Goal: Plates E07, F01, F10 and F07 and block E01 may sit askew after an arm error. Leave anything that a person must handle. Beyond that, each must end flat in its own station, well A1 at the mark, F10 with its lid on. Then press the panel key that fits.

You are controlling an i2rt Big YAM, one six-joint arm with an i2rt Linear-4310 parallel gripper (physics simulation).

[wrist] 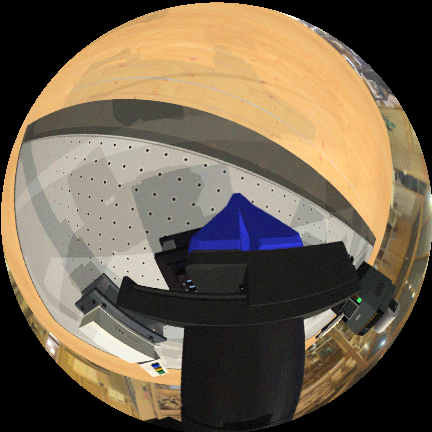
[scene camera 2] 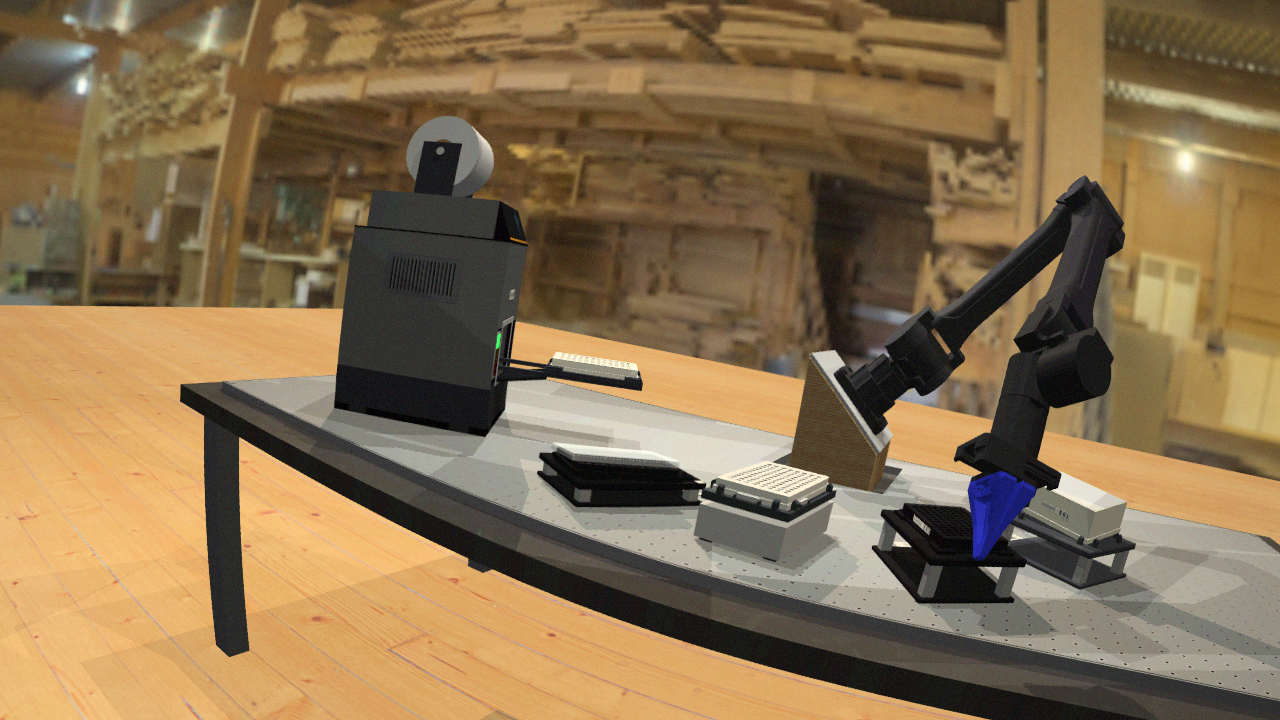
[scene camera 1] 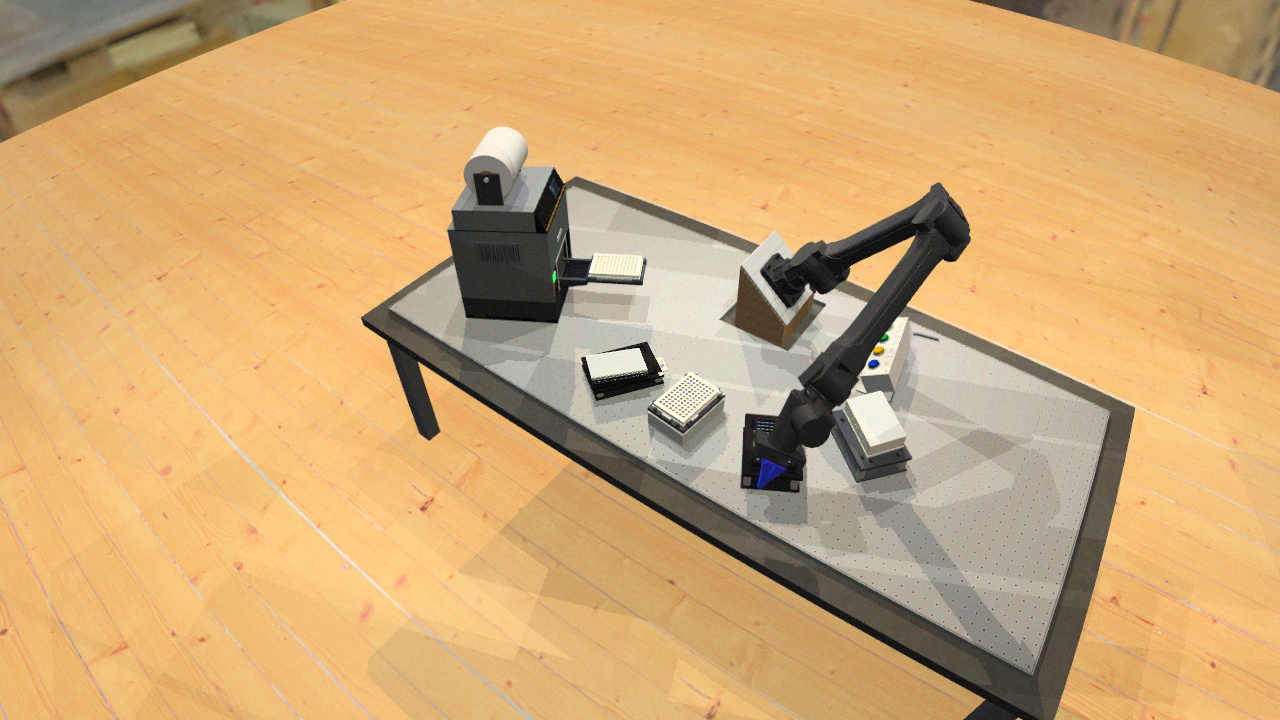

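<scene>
My gripper [scene camera 1: 769,472] [scene camera 2: 987,527] [wrist: 236,198] has blue fingers that are shut together with nothing between them. Its tip points down at the near edge of a black well plate [scene camera 1: 757,427] [scene camera 2: 929,522] [wrist: 176,259], which sits on a black raised station [scene camera 2: 946,577]. A white block [scene camera 1: 875,420] [scene camera 2: 1080,510] [wrist: 116,335] lies on a grey station just to the right. A white dotted plate [scene camera 1: 686,397] [scene camera 2: 769,483] rests on a grey block. A plate with a white lid [scene camera 1: 617,365] [scene camera 2: 617,456] lies on a black station. Another white plate [scene camera 1: 617,266] [scene camera 2: 595,365] lies on the machine's tray.
A dark machine [scene camera 1: 510,255] [scene camera 2: 429,330] [wrist: 362,310] with a paper roll stands at the table's left end. A panel with coloured keys [scene camera 1: 886,353] [wrist: 155,367] stands behind the white block. The arm is mounted on a wooden wedge [scene camera 1: 772,305] [scene camera 2: 832,435].
</scene>
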